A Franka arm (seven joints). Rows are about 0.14 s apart.
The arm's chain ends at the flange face. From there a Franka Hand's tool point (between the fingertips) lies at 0.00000 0.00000 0.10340 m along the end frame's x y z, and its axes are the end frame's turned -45 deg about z.
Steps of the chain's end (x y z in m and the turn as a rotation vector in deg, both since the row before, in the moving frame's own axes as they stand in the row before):
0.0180, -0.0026, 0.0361, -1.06, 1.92, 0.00
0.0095, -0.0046, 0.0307, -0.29, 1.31, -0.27
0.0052, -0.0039, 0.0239, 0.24, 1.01, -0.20
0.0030, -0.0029, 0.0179, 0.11, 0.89, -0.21
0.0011, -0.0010, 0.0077, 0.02, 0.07, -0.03
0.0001, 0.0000, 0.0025, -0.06, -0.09, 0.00
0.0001, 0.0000, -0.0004, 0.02, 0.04, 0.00
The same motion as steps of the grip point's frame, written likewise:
0.0157, 0.0147, 0.0360, -2.11, 0.61, 0.00
0.0113, 0.0055, 0.0307, -1.13, 0.72, -0.27
0.0080, 0.0019, 0.0239, -0.54, 0.88, -0.20
0.0054, 0.0011, 0.0179, -0.55, 0.71, -0.21
0.0016, 0.0001, 0.0077, -0.04, 0.06, -0.03
-0.0001, 0.0000, 0.0025, 0.02, -0.11, 0.00
0.0001, 0.0001, -0.0004, -0.01, 0.04, 0.00

